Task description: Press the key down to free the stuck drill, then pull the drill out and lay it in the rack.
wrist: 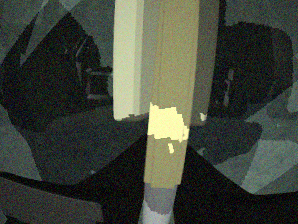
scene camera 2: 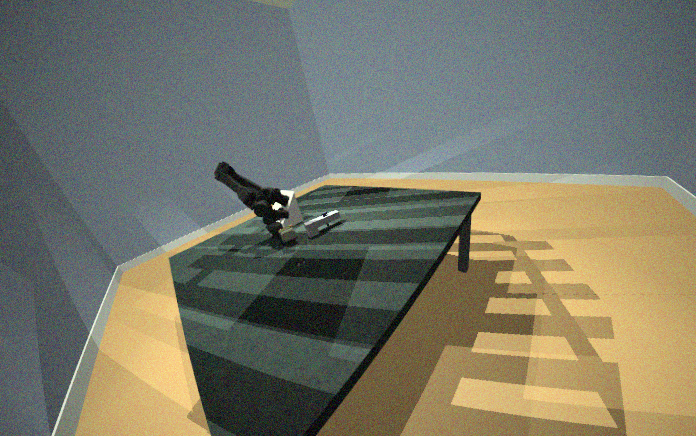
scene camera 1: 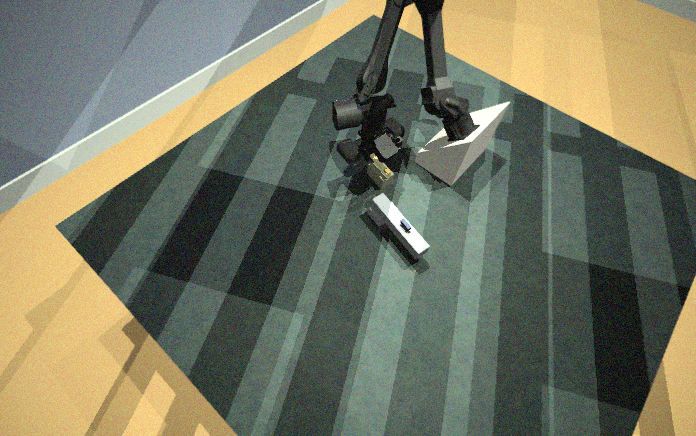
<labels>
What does my gripper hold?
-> A drill.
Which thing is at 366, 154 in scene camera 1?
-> My gripper.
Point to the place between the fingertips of my gripper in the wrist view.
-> At 160, 142
</labels>
